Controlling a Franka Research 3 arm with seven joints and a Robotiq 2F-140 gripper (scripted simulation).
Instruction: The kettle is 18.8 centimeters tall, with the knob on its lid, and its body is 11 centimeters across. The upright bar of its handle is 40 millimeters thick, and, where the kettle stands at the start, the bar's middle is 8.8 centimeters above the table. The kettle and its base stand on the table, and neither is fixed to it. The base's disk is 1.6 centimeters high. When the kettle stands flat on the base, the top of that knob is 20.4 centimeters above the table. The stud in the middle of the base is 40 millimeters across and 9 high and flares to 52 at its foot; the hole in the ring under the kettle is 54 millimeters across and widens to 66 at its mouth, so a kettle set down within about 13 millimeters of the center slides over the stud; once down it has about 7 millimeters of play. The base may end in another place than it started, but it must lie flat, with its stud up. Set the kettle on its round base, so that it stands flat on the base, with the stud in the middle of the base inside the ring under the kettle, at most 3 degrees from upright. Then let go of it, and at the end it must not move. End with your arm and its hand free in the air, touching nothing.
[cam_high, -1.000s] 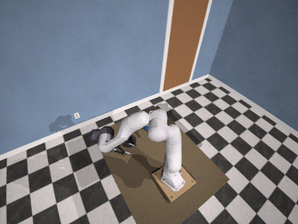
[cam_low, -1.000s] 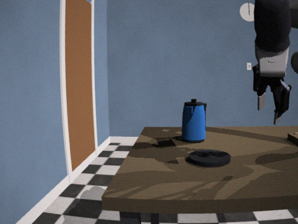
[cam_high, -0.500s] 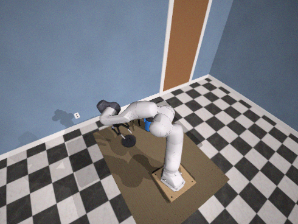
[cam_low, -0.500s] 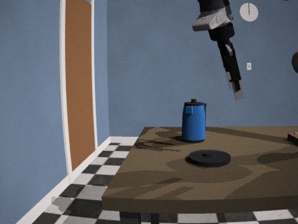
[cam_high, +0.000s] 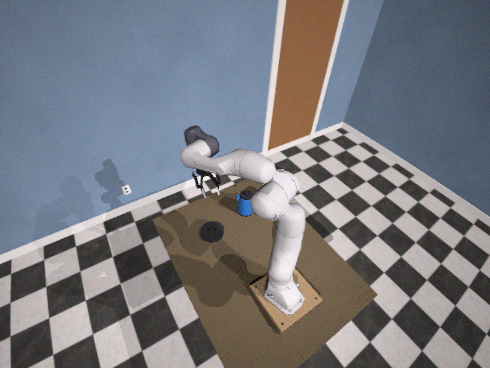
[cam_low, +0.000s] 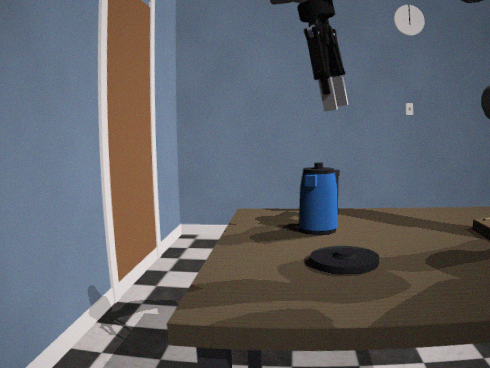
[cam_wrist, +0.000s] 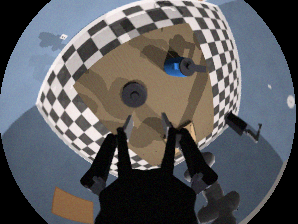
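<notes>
My hand is 20 mm past the blue kettle, 290 mm to the left of it and 260 mm above it. From my hand the other things lie so: round black base (20 mm behind, 30 mm to the left, 340 mm below).
</notes>
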